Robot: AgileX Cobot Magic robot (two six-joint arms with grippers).
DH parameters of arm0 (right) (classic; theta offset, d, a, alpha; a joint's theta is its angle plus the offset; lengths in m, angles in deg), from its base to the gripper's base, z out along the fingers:
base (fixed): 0 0 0 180
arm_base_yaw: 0 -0.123 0 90
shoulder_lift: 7.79 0 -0.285 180
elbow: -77.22 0 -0.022 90
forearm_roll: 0 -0.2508 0 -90
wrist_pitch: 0 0 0.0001 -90
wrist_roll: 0 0.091 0 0
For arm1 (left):
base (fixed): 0 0 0 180
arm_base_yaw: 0 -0.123 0 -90
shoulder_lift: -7.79 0 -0.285 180
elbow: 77.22 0 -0.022 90
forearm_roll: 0 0.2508 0 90
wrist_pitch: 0 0 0.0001 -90
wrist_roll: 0 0.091 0 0
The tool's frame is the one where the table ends.
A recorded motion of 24 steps. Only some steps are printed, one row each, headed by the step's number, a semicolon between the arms.
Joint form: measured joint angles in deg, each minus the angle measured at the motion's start. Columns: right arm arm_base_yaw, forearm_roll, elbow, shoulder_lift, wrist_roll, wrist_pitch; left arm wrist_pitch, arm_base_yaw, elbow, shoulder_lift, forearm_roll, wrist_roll.
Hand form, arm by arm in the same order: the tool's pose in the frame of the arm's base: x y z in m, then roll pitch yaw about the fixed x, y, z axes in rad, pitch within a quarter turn. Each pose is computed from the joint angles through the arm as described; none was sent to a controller.
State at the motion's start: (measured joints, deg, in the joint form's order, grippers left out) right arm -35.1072 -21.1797 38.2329 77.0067 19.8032 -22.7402; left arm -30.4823 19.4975 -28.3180 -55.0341 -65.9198 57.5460
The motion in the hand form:
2: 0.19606 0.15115 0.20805 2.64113 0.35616 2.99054; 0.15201 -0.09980 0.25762 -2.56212 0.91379 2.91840
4: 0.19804 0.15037 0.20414 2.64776 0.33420 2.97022; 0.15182 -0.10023 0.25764 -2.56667 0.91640 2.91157
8: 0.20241 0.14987 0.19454 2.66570 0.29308 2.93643; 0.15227 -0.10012 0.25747 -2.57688 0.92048 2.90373
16: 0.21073 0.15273 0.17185 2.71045 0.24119 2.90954; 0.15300 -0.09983 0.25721 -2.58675 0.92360 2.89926
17: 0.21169 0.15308 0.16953 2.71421 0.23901 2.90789; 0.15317 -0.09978 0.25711 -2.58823 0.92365 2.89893
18: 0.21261 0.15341 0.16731 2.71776 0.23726 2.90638; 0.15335 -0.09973 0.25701 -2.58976 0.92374 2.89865
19: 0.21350 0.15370 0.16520 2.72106 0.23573 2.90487; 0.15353 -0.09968 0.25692 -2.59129 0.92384 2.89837
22: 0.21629 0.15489 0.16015 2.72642 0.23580 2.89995; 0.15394 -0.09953 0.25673 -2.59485 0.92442 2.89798
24: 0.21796 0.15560 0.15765 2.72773 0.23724 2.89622; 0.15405 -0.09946 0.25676 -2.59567 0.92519 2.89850
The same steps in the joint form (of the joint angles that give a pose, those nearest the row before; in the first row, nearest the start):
2: 0.41 0.28 0.00 0.80 1.34 -0.18; 0.14 0.42 0.00 0.00 0.02 0.16
4: 0.83 0.31 0.00 1.68 2.46 -0.31; 0.27 0.63 0.00 0.00 0.03 0.32
8: 1.48 0.28 0.02 3.92 4.31 -0.18; 0.55 0.66 0.00 -0.07 0.10 0.63
16: 1.77 0.13 0.08 9.34 5.83 1.66; 0.93 0.66 -0.01 -0.17 0.21 0.80
17: 1.79 0.10 0.09 9.91 5.85 2.00; 1.00 0.66 -0.01 -0.20 0.24 0.81
18: 1.80 0.08 0.10 10.45 5.88 2.35; 1.07 0.66 -0.02 -0.24 0.26 0.81
19: 1.81 0.05 0.12 10.96 5.89 2.68; 1.15 0.65 -0.02 -0.27 0.29 0.81
22: 1.81 -0.04 0.25 12.32 5.90 3.76; 1.34 0.65 -0.02 -0.34 0.35 0.83
24: 1.82 -0.13 0.35 13.03 5.90 4.42; 1.42 0.65 -0.02 -0.34 0.34 0.84

